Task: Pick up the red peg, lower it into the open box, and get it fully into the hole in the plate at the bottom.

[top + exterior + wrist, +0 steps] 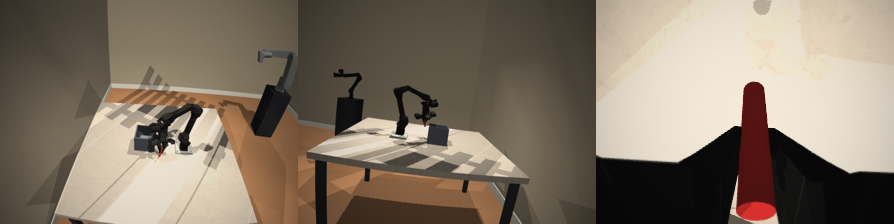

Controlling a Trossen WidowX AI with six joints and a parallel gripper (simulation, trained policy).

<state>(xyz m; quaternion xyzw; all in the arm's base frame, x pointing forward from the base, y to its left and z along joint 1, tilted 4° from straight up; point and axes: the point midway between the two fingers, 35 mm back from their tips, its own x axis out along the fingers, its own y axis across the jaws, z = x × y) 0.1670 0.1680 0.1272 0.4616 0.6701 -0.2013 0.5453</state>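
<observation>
Right now my gripper tip is 150 mm short of the grey plate, 180 mm to the left of it and 70 mm above it. Also, from my gripper tip: red peg right at my gripper tip.
</observation>
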